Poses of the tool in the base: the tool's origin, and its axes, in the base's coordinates. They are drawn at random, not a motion.
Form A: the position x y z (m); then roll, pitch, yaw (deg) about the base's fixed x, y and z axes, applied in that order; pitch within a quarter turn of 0, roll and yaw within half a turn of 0.
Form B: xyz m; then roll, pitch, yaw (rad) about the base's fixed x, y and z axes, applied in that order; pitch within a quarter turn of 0, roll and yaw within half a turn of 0. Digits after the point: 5 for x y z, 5 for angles.
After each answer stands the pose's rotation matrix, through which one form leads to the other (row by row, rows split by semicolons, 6 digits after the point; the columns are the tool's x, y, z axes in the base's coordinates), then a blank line. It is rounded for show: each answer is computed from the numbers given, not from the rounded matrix.
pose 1, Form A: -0.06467 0.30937 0.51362 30.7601 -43.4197 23.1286
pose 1, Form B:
-0.06467 0.30937 0.51362 0.53687 -0.75782 0.40367
0.667959 -0.660817 -0.342274; 0.285303 0.652168 -0.702339; 0.687337 0.371482 0.624154

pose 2, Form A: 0.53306 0.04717 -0.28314 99.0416 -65.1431 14.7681
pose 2, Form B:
0.53306 0.04717 -0.28314 1.72860 -1.13696 0.25775
0.406467 -0.826425 0.389623; 0.107151 -0.380379 -0.918602; 0.907360 0.415130 -0.066059

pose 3, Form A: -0.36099 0.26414 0.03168 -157.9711 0.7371 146.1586
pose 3, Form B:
-0.36099 0.26414 0.03168 -2.75712 0.01286 2.55095
-0.830514 0.520247 -0.198972; 0.556850 0.767258 -0.318171; -0.012864 -0.375043 -0.926918

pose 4, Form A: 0.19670 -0.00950 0.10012 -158.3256 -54.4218 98.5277
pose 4, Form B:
0.19670 -0.00950 0.10012 -2.76330 -0.94984 1.71963
-0.086276 0.874480 -0.477327; 0.575381 0.434868 0.692695; 0.813322 -0.214882 -0.540678

